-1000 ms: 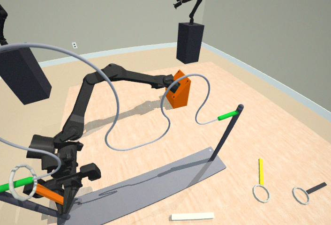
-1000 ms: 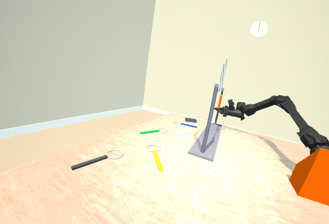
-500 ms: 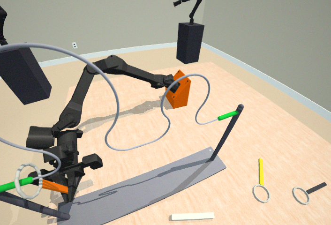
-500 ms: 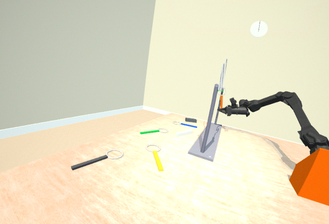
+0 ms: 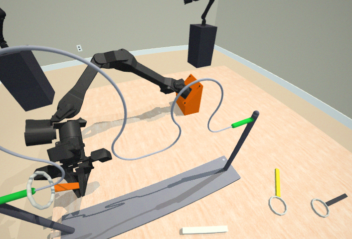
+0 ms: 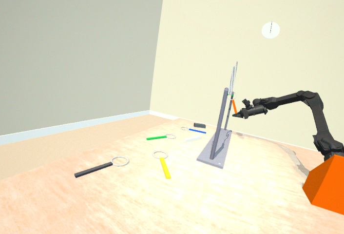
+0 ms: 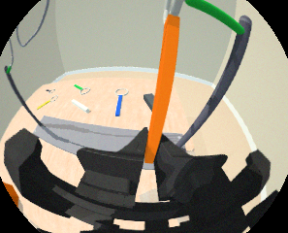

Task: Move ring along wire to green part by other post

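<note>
Now: gripper tip 100 mm below the orange-handled ring and 10 mm short of it. The rest, counted from my gripper tip: yellow-handled ring (570 mm to the left, 240 mm ahead, 140 mm below); white bar (270 mm to the left, 200 mm ahead, 140 mm below); dark-handled ring (710 mm to the left, 380 mm ahead, 140 mm below).
</note>
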